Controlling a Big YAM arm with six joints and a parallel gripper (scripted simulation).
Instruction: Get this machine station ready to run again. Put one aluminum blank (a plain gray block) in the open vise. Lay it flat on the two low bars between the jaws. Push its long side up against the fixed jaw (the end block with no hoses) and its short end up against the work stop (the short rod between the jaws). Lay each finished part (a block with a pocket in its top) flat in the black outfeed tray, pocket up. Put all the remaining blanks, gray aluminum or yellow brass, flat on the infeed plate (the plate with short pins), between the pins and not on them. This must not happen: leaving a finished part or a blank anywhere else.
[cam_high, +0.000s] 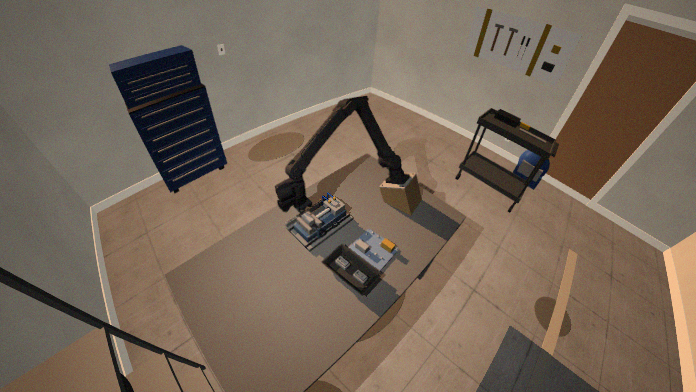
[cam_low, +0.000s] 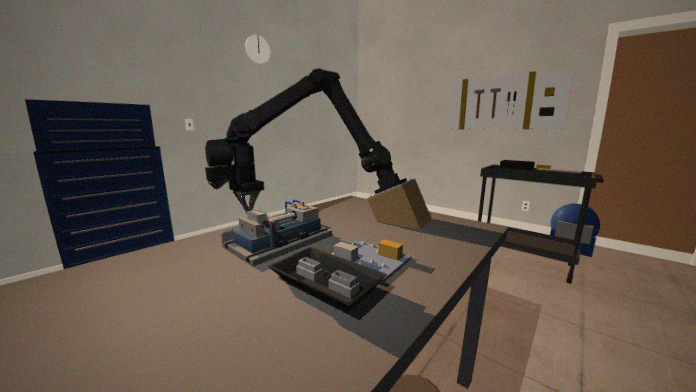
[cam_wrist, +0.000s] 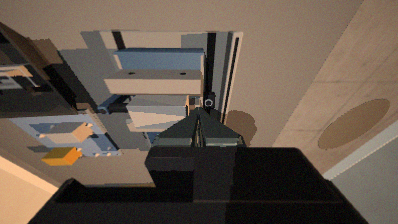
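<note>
My hand is 70 mm past the vise, 60 mm to the right of it and 70 mm above it. Round my hand: yellow brass blank 170 mm behind, 400 mm to the left, 90 mm below.
</note>
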